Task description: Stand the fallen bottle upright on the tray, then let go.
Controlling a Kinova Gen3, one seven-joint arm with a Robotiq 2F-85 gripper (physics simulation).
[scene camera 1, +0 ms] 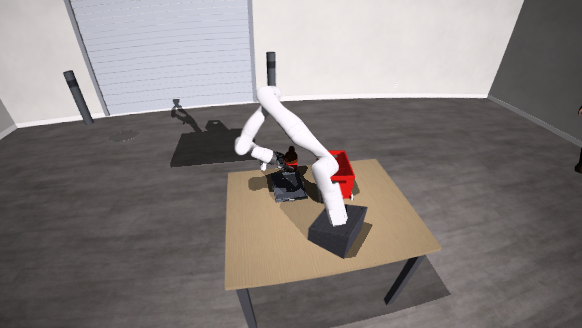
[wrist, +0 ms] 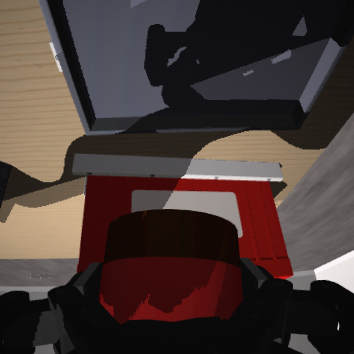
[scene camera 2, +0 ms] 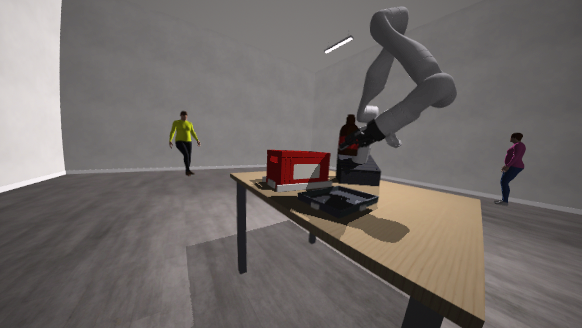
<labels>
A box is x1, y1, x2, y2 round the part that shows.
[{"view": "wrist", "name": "gripper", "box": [0, 257, 353, 353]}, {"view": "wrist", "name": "brown bottle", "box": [98, 208, 241, 323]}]
</labels>
